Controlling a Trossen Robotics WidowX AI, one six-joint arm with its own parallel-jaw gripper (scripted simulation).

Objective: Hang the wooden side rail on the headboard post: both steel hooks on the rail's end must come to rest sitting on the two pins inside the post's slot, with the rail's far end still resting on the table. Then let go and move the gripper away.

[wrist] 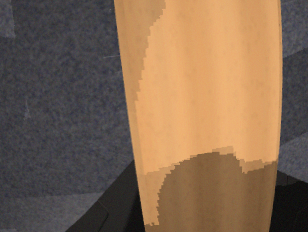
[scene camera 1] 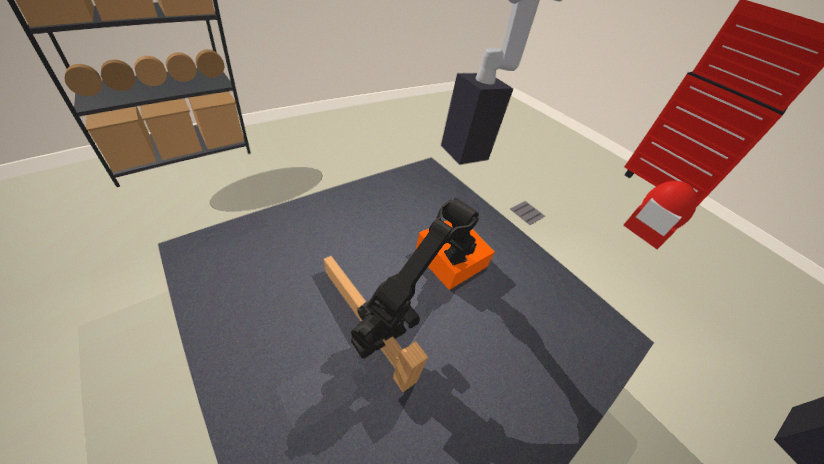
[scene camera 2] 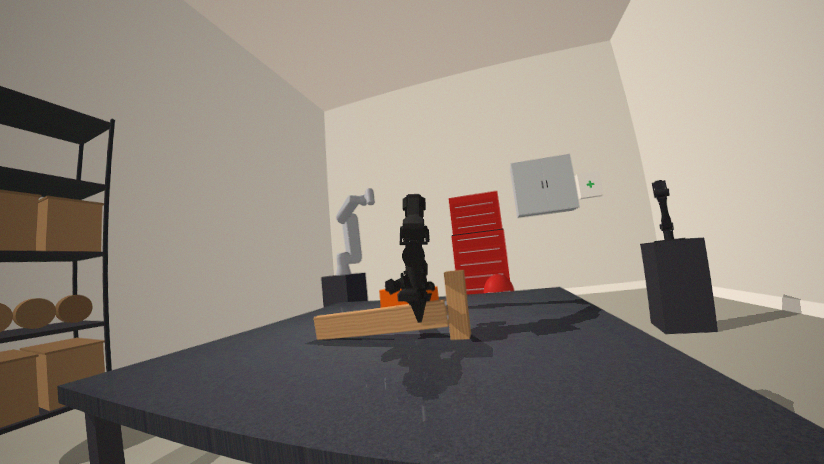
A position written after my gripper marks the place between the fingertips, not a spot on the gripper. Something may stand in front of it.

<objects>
My gripper shows in the wrist view (180, 163), in scene camera 1 (384, 342) and in scene camera 2 (421, 321). A wooden side rail shows in the wrist view, in scene camera 1 (339, 279) and in scene camera 2. The same spot on an upright headboard post: (scene camera 1: 411, 360) is (scene camera 2: 454, 271). One and the same spot on the wooden side rail: (wrist: 203, 92) is (scene camera 2: 403, 305).
</objects>
